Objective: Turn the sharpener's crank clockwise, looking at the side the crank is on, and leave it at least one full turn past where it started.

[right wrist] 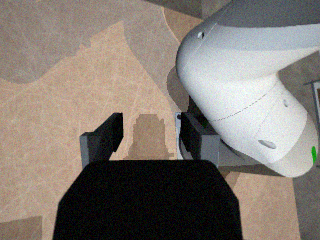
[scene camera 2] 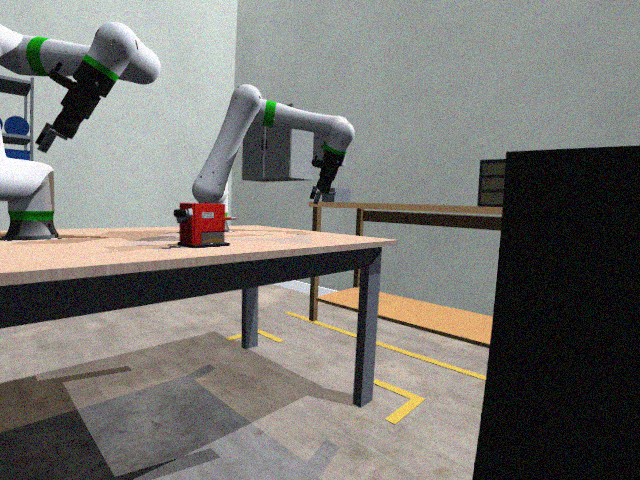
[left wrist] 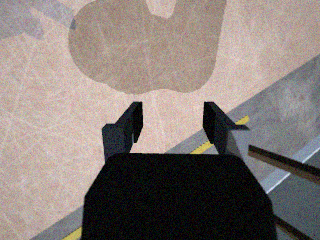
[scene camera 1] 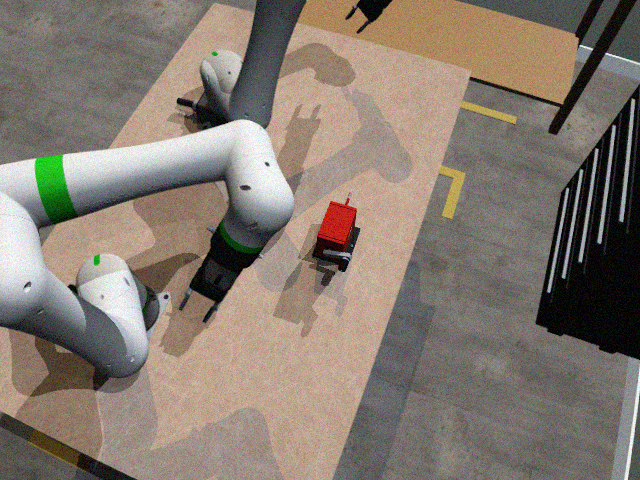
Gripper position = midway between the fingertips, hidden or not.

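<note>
Left gripper (left wrist: 172, 114) visible. Right gripper (scene camera 2: 40, 147), also (right wrist: 152, 124).
</note>
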